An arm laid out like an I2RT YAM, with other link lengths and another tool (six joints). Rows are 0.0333 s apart.
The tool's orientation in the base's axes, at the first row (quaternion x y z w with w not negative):
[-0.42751, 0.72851, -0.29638, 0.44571]
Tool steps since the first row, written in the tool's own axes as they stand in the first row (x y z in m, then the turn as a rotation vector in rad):
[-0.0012, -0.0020, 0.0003, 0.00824, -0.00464, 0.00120]
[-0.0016, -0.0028, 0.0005, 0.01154, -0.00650, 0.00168]
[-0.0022, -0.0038, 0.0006, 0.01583, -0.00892, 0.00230]
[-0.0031, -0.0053, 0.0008, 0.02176, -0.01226, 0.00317]
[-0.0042, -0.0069, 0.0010, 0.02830, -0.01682, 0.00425]
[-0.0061, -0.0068, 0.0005, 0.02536, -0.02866, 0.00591]
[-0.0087, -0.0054, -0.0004, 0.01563, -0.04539, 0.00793]
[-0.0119, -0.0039, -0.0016, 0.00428, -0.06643, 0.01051]
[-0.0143, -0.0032, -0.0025, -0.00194, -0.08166, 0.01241]
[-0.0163, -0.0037, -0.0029, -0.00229, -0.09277, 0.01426]
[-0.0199, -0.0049, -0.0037, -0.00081, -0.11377, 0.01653]
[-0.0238, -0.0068, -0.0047, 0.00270, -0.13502, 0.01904]
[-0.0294, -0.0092, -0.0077, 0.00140, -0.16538, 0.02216]
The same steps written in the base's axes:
[0.0013, 0.0001, 0.0020, 0.00079, -0.00950, 0.00000]
[0.0018, 0.0001, 0.0027, 0.00111, -0.01330, 0.00000]
[0.0024, 0.0002, 0.0037, 0.00152, -0.01825, 0.00000]
[0.0034, 0.0003, 0.0052, 0.00210, -0.02509, 0.00000]
[0.0044, 0.0005, 0.0068, 0.00316, -0.03304, 0.00065]
[0.0043, 0.0023, 0.0077, 0.00960, -0.03595, 0.01073]
[0.0036, 0.0053, 0.0080, 0.01973, -0.03509, 0.02732]
[0.0028, 0.0088, 0.0086, 0.03230, -0.03481, 0.04782]
[0.0023, 0.0113, 0.0093, 0.04096, -0.03637, 0.06185]
[0.0026, 0.0129, 0.0107, 0.04669, -0.04125, 0.07023]
[0.0031, 0.0156, 0.0134, 0.05592, -0.05232, 0.08575]
[0.0038, 0.0182, 0.0170, 0.06498, -0.06531, 0.10056]
[0.0033, 0.0223, 0.0224, 0.07900, -0.07824, 0.12443]

